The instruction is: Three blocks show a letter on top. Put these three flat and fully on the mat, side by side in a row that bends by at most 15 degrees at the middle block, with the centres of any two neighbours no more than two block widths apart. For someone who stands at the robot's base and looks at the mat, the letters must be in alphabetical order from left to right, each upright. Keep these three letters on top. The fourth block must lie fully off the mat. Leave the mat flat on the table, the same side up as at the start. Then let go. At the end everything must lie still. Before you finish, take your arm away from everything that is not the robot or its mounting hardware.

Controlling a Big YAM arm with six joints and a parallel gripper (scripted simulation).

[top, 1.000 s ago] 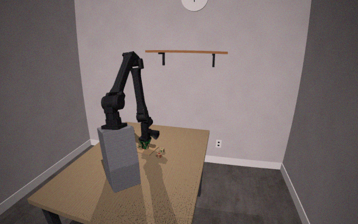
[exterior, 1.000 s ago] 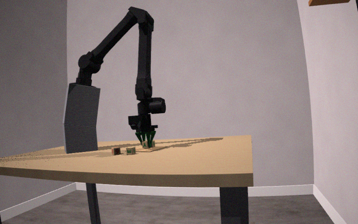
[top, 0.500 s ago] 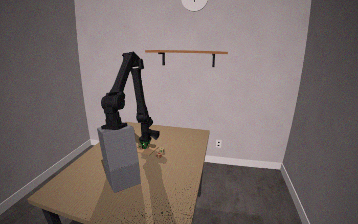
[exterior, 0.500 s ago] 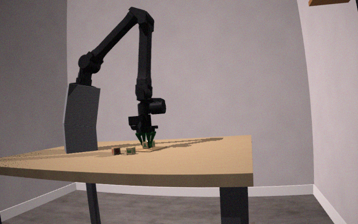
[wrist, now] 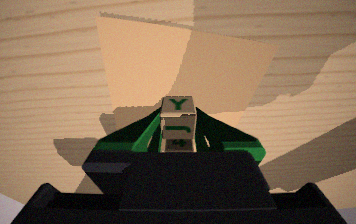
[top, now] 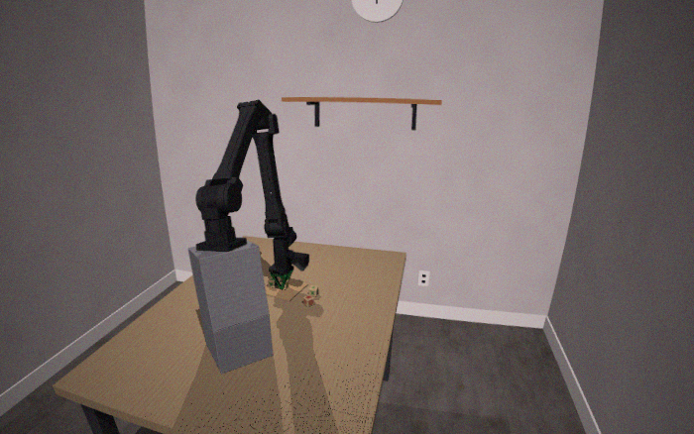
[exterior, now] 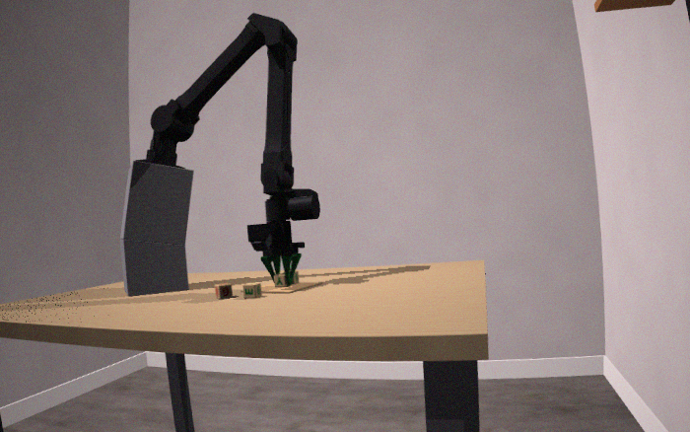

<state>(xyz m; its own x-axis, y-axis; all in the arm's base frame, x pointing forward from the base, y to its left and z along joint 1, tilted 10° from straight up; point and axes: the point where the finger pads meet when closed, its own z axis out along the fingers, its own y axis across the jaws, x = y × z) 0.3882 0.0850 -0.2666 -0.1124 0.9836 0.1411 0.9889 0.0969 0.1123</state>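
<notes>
The green-lettered block lies right at my hand. The rest, counted from my hand: dark block (10 mm behind, 40 mm to the left); then pale mat (10 mm below).
</notes>
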